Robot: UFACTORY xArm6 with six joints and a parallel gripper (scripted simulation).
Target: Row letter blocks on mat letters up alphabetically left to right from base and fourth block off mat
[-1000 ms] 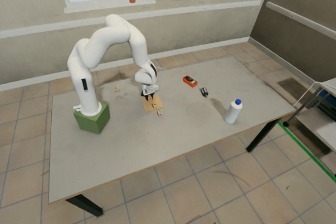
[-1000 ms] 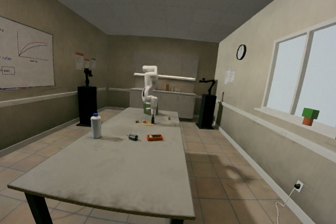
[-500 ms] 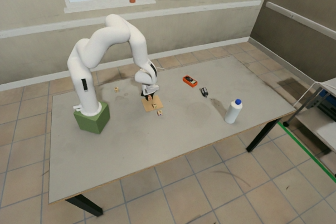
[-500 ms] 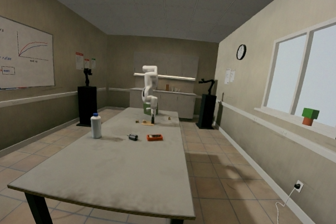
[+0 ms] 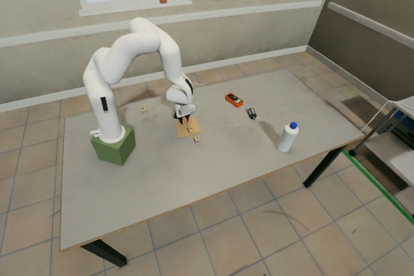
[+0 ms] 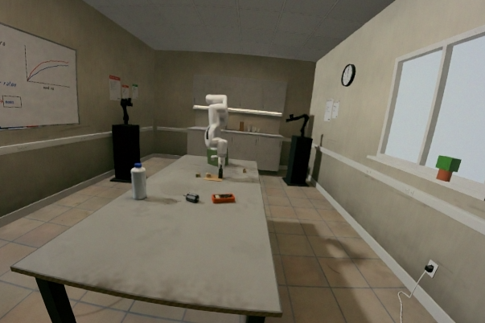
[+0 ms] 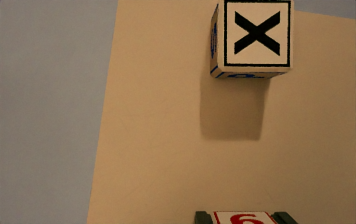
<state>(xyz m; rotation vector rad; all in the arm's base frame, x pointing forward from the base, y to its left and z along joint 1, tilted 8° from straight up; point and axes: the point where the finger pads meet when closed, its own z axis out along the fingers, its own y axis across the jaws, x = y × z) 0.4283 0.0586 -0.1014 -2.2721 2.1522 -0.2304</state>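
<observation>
Right now the tan mat is 5 cm to the right of my hand and 2 cm below it. Also, from my hand: white bottle 45 cm ahead, 44 cm to the right, 7 cm above; orange meter 41 cm ahead, 4 cm to the left, 1 cm below; small black object 44 cm ahead, 14 cm to the right.
</observation>
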